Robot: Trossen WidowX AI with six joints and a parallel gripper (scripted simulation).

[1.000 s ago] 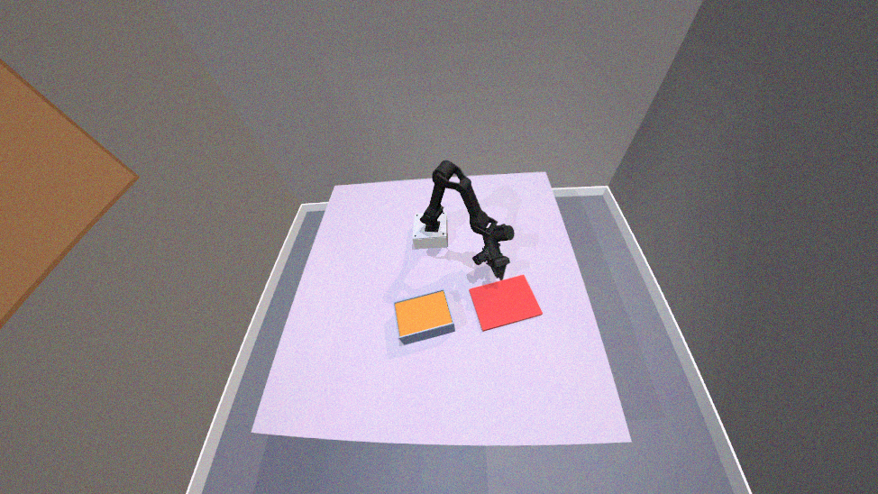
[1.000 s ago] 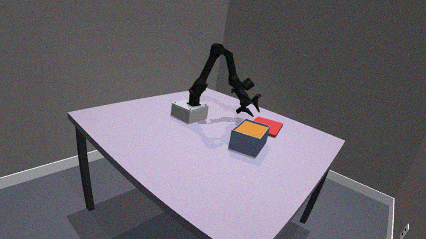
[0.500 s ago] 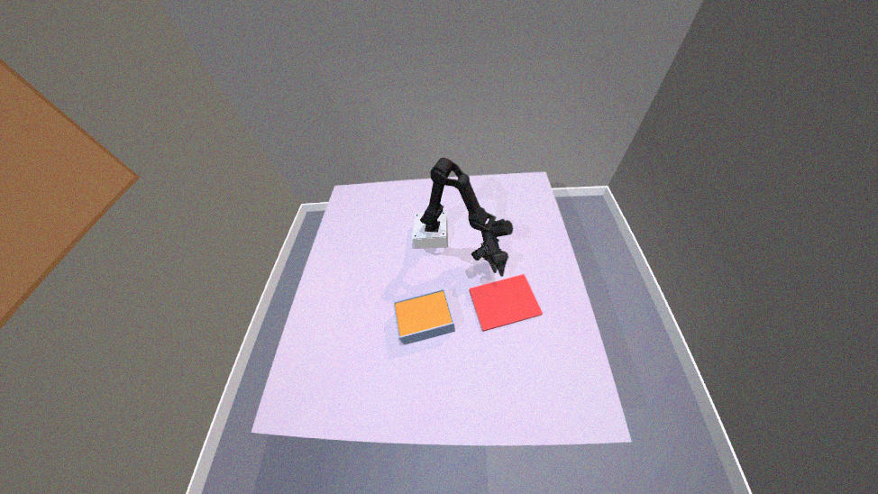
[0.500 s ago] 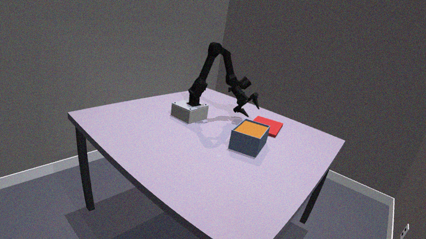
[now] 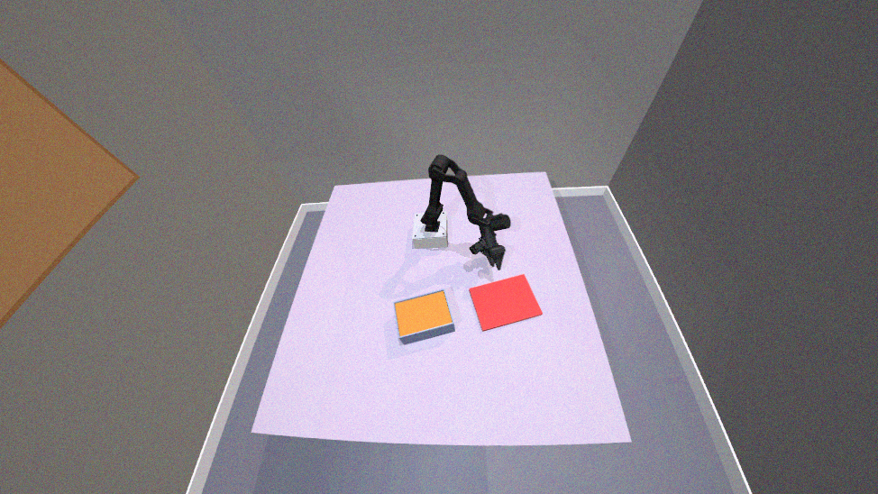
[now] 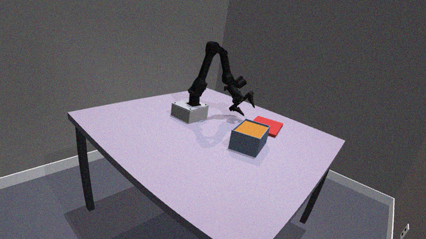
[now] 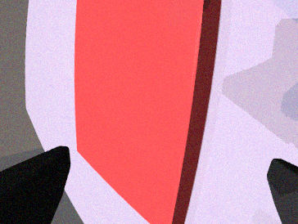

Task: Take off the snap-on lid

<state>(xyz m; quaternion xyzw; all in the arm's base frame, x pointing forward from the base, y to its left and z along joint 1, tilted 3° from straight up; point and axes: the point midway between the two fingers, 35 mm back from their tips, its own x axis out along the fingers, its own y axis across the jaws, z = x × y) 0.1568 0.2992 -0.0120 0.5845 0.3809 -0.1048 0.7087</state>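
My gripper tip is now 12 cm short of the red lid, 5 cm to the right of it and 5 cm above it. From my gripper tip the other things lie so: storage box (26 cm to the right, 25 cm ahead, 2 cm below).
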